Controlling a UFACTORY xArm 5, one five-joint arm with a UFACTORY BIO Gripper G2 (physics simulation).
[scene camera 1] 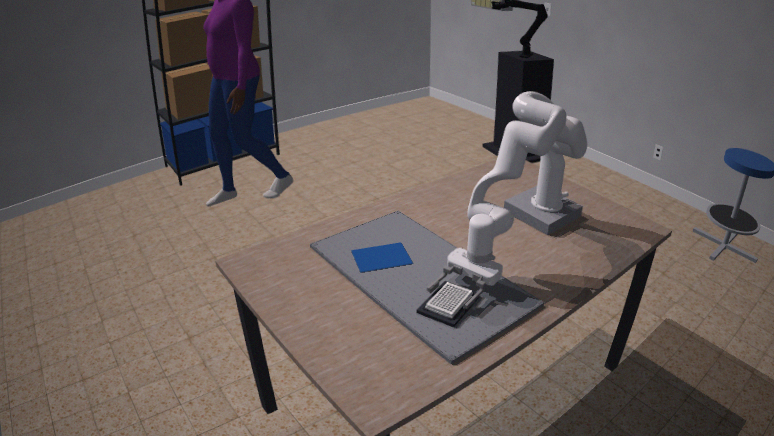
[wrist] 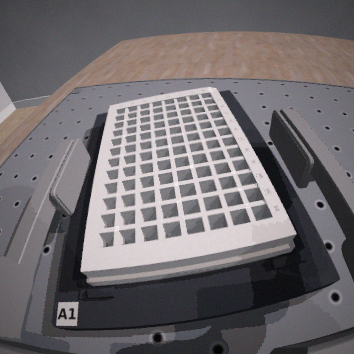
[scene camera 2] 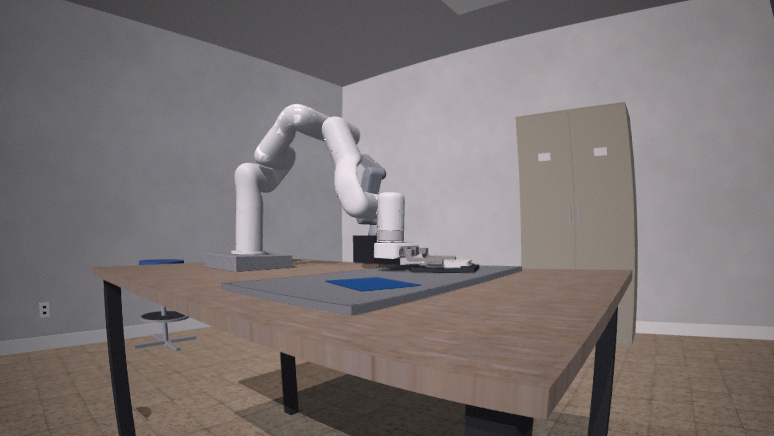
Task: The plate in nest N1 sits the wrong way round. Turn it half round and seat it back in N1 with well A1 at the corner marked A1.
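The white well plate (scene camera 1: pixel 449 299) (scene camera 2: pixel 457 263) (wrist: pixel 200 254) lies flat in the black nest (scene camera 1: pixel 439 319) (wrist: pixel 165 306). The nest's white A1 label (wrist: pixel 67 314) shows at its near left corner in the wrist view. Small printed marks run along the plate's right long edge and its far short edge; they are too small to read surely. My gripper (scene camera 1: pixel 454 292) (wrist: pixel 182 162) is open and low, with one finger beside each long side of the plate. In the wrist view a gap shows between each finger pad and the plate. Nothing is held.
The nest stands on a grey perforated board (scene camera 1: pixel 346 238) (scene camera 2: pixel 287 287) on the wooden table (scene camera 1: pixel 303 292) (scene camera 2: pixel 487 324). A flat blue rectangle (scene camera 1: pixel 381 256) (scene camera 2: pixel 373 283) lies on the board, apart from the nest. A person (scene camera 1: pixel 232 54) is near the shelf rack, off the table.
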